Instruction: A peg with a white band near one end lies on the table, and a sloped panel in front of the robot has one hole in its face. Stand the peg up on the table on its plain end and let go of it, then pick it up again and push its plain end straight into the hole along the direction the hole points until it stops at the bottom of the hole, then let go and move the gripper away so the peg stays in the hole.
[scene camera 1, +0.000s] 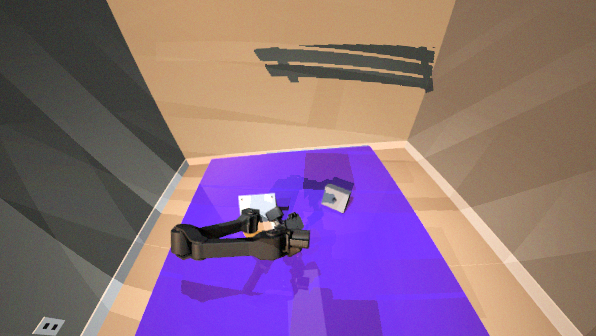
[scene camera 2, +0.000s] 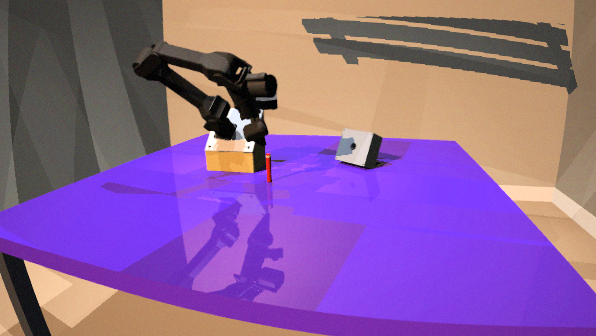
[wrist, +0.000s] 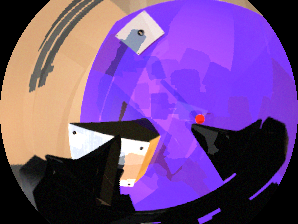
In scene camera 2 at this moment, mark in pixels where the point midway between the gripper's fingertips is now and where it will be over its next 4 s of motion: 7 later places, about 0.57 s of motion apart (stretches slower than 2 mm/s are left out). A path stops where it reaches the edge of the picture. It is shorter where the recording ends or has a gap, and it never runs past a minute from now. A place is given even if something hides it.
My gripper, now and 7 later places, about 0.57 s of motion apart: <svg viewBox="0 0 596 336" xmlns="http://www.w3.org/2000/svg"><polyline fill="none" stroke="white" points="262,135 263,141 267,140 267,140 267,142 267,142 267,143 268,144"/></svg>
